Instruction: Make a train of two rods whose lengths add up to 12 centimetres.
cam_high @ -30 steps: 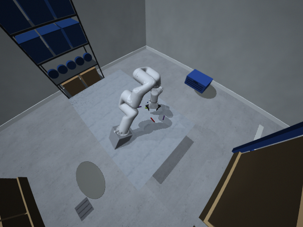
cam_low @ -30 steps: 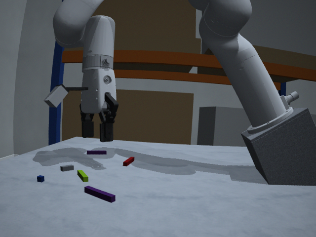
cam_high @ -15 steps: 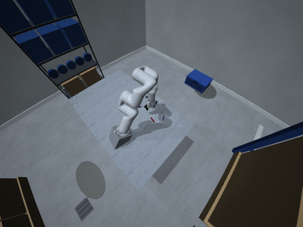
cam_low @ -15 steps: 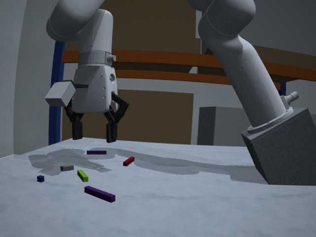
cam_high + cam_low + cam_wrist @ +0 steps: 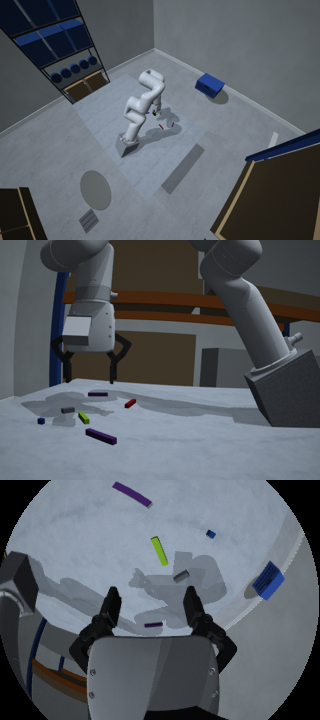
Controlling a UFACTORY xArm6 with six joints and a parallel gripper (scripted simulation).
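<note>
Right now my hand is 30 mm to the right of the lime rod and 80 mm above it. The rest, counted from my hand: red rod (70 mm behind, 140 mm to the right, 80 mm below); then small blue rod (70 mm ahead, 90 mm to the left, 80 mm below); then grey rod (60 mm ahead, 10 mm to the right, 80 mm below).
</note>
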